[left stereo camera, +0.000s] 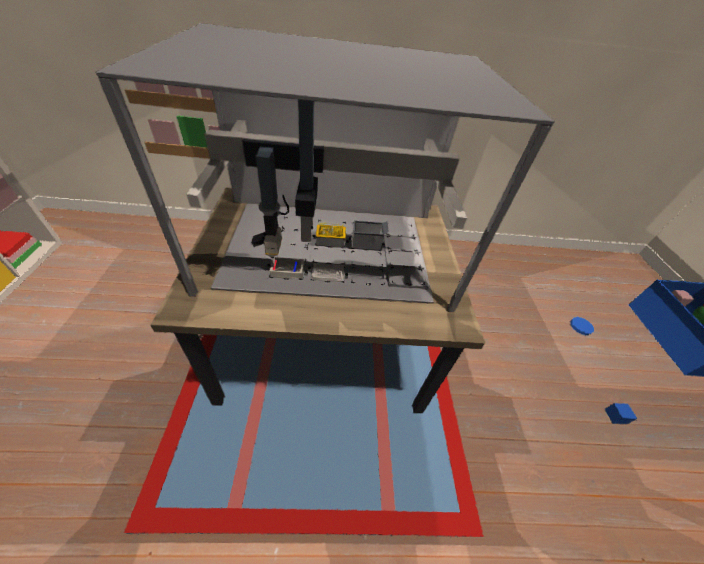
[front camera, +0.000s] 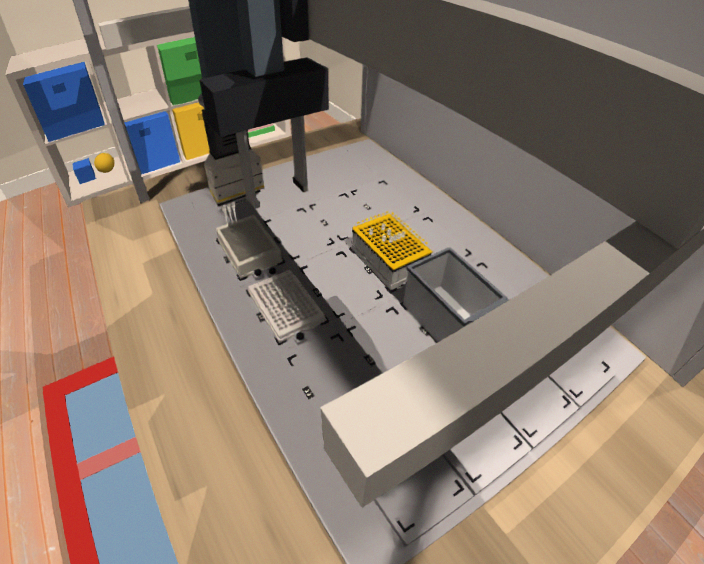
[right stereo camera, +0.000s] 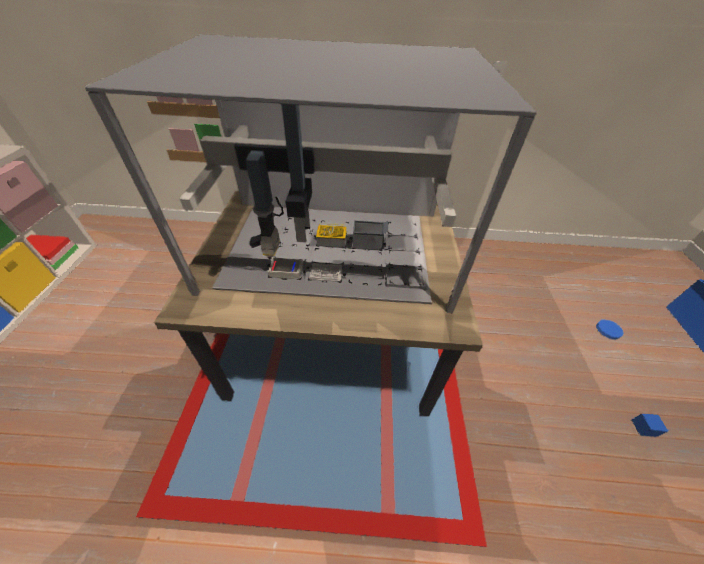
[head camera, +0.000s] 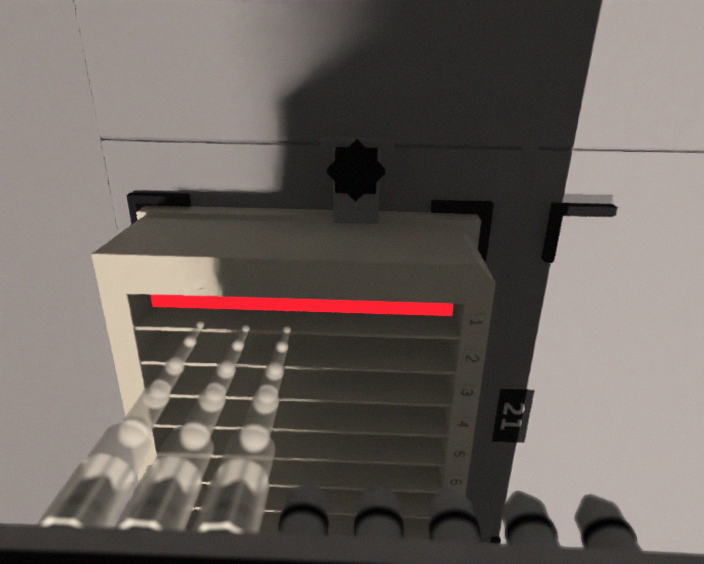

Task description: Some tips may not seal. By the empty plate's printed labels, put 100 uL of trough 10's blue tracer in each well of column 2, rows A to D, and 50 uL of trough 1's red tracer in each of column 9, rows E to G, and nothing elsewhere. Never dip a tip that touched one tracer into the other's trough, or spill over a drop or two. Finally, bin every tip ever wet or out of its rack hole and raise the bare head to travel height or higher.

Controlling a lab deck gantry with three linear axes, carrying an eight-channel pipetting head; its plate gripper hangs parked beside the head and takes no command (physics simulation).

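Observation:
The pipetting head (front camera: 235, 176) carries three clear tips (front camera: 229, 212) (head camera: 214, 396) on its leftmost channels in the head view; the other channels are bare. The tips point down at the reservoir (front camera: 252, 267) (head camera: 293, 235) (left stereo camera: 287, 276) (right stereo camera: 285, 273), their ends seen near the divider beside trough 1; their exact depth is unclear. Red tracer (head camera: 302, 305) (left stereo camera: 275, 266) lies in trough 1; blue tracer (left stereo camera: 295, 266) (right stereo camera: 293, 266) shows farther along. The tips look colourless. The white plate (front camera: 286, 304) (left stereo camera: 327, 272) sits beside the reservoir. The parked plate gripper (front camera: 276, 195) is open, its paddles apart.
The yellow tip rack (front camera: 416, 258) (left stereo camera: 330, 237) holds several loose-standing clear tips. The grey waste bin (front camera: 423, 299) (left stereo camera: 368, 239) stands beside it. Dark knobs stand beside the reservoir and plate. A pale gantry beam (front camera: 470, 376) crosses the front view.

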